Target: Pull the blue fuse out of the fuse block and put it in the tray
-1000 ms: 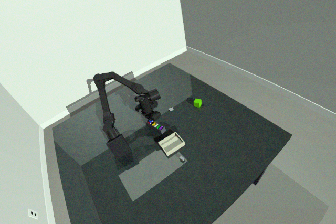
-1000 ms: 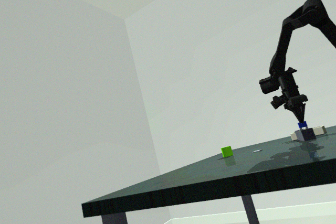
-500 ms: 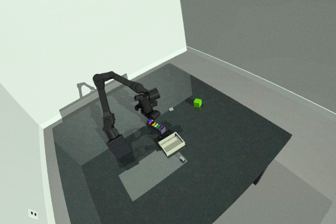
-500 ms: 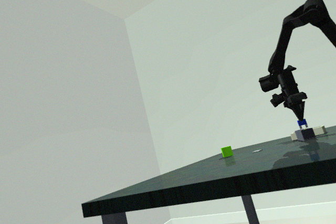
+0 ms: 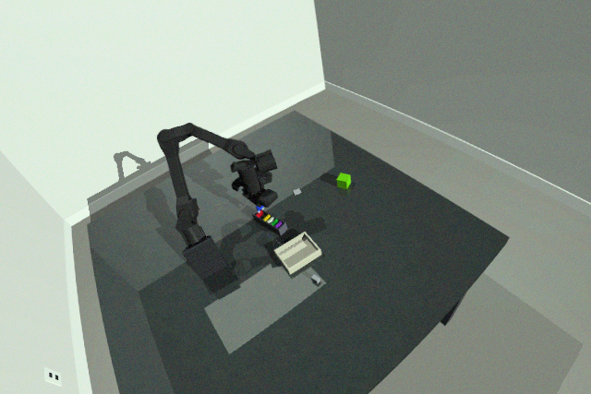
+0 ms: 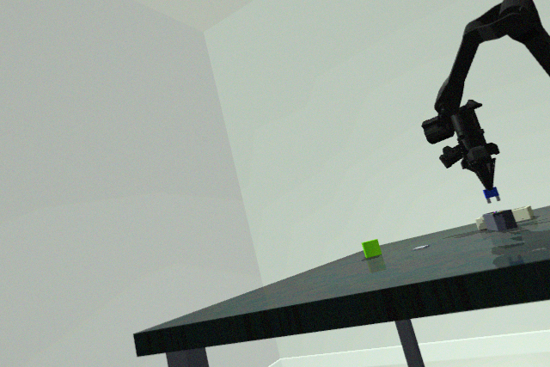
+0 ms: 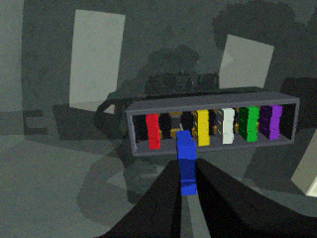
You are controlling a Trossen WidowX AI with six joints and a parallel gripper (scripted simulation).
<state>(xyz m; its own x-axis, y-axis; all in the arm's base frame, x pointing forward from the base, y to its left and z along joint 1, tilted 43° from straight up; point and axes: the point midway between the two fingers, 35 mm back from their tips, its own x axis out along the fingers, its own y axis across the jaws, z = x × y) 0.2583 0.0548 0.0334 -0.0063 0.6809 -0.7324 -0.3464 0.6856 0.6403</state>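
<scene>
Right now the cream tray is 30 mm ahead of my gripper tip, 210 mm to the right of it and 90 mm below it. Round my gripper tip: blue fuse: 10 mm below; red fuse: 10 mm behind, 20 mm to the left, 70 mm below; yellow fuse: 10 mm ahead, 20 mm to the right, 70 mm below.
</scene>
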